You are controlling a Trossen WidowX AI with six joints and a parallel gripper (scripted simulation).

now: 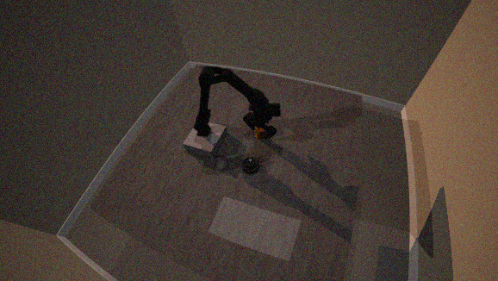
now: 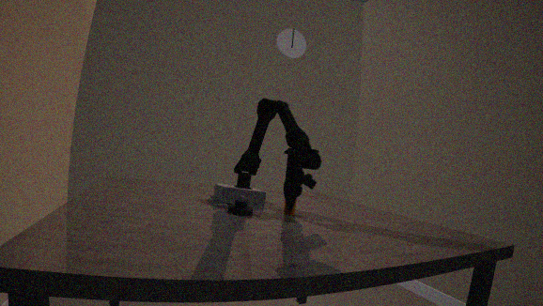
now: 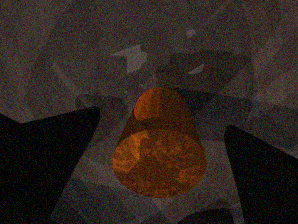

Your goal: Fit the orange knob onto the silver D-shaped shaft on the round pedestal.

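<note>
Right now the dark round pedestal is 1 cm behind my gripper tip, 19 cm to the right of it and 1 cm above it. Round my gripper tip: orange knob 3 cm above.
</note>
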